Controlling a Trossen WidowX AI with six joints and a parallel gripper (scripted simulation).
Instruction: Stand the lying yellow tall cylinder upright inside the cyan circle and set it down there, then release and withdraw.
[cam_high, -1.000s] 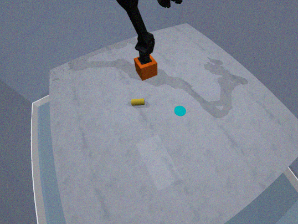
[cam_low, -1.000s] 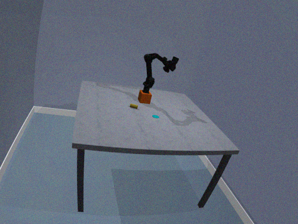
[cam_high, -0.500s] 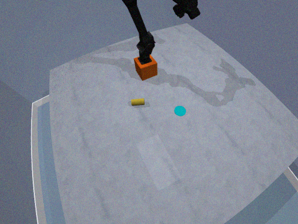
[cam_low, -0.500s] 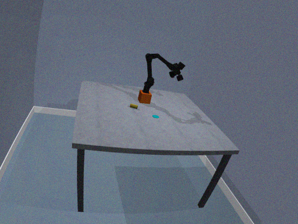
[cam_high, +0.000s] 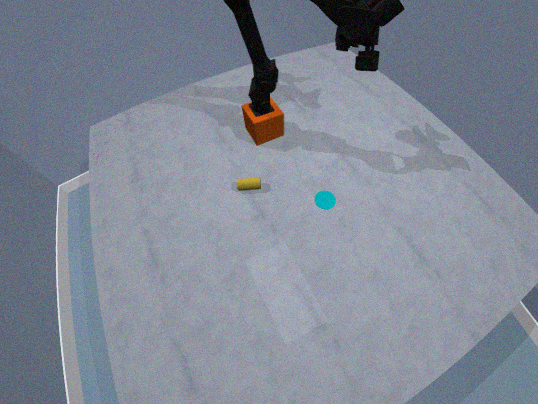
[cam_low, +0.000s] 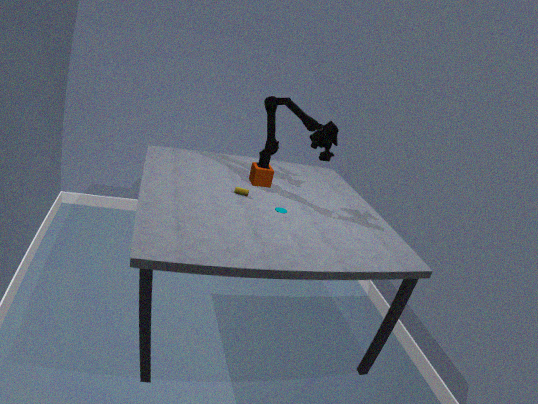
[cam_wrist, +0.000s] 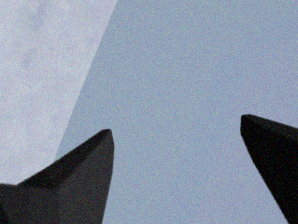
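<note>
Right now the yellow tall cylinder is 50 cm to the right of my gripper tip, 25 cm below it and 16 cm ahead of it. Also, from my gripper tip: cyan circle 33 cm to the right, 30 cm ahead, 26 cm below.
</note>
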